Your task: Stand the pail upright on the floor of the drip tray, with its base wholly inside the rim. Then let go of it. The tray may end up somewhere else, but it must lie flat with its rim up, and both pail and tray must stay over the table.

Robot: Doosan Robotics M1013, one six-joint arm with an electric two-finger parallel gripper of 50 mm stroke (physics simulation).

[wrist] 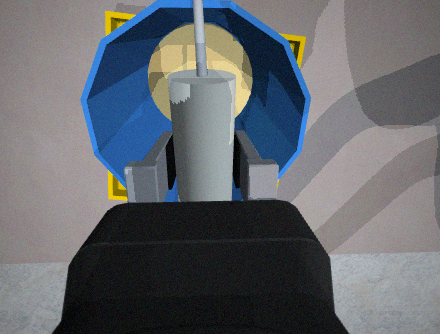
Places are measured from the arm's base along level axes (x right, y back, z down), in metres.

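Pixels of known places: gripper, fingertip midpoint: (204, 148).
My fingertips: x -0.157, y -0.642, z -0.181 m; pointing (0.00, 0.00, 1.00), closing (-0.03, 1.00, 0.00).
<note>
Behind a point stands the place of what it marks.
The blue pail (122, 120) {x -0.154, y -0.721, z -0.074 m} is seen from above through its open mouth, with a round tan bottom inside. It looks upright. Its thick grey handle grip (202, 107) {x -0.129, y -0.641, z -0.219 m} lies across the middle of the view, with a thin grey wire running on from its far end. My gripper (204, 148) {x -0.157, y -0.642, z -0.181 m} is shut on this grip, one finger on each side. The yellow drip tray (110, 185) {x -0.260, y -0.783, z 0.031 m} is below the pail; parts of its rim show at the upper left, upper right and lower left. The pail hides most of the tray, and whether its base touches the tray floor is hidden.
The pinkish-grey table top (40, 150) {x -0.212, y -0.885, z 0.058 m} surrounds the tray and carries dark shadows on the right. The table's edge crosses the lower part of the view, with a speckled grey floor (30, 300) beyond it. The black gripper body covers the bottom middle.
</note>
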